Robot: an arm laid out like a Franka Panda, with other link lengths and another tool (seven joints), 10 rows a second.
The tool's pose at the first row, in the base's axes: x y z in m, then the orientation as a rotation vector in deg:
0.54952 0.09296 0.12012 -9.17 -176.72 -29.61
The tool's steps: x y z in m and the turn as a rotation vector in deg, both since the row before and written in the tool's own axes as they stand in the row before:
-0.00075 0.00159 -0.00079 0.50 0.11 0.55
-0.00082 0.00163 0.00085 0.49 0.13 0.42
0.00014 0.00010 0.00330 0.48 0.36 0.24
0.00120 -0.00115 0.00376 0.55 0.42 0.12
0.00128 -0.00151 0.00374 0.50 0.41 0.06
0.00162 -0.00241 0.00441 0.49 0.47 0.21
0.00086 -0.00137 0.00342 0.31 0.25 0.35
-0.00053 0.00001 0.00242 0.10 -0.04 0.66
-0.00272 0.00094 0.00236 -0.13 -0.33 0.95
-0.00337 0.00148 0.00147 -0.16 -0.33 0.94
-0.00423 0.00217 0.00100 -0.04 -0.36 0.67
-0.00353 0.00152 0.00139 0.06 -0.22 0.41
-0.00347 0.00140 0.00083 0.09 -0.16 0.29
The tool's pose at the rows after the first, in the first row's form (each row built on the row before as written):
0.55042 0.09412 0.12136 -9.97 -176.58 -28.81
0.55142 0.09584 0.12104 -10.57 -176.45 -28.03
0.55130 0.09697 0.11794 -10.82 -176.13 -27.26
0.54994 0.09716 0.11406 -10.87 -175.79 -26.38
0.54843 0.09698 0.11011 -10.83 -175.46 -25.59
0.54642 0.09614 0.10530 -11.00 -175.03 -24.81
0.54528 0.09589 0.10170 -11.45 -174.75 -24.31
0.54572 0.09650 0.09934 -12.46 -174.65 -24.12
0.54846 0.09768 0.09712 -14.00 -174.72 -24.27
0.55198 0.09899 0.09585 -15.53 -174.78 -24.46
0.55651 0.10062 0.09516 -16.65 -174.94 -24.48
0.56024 0.10181 0.09398 -17.34 -175.05 -24.36
0.56391 0.10271 0.09332 -17.82 -175.13 -24.20

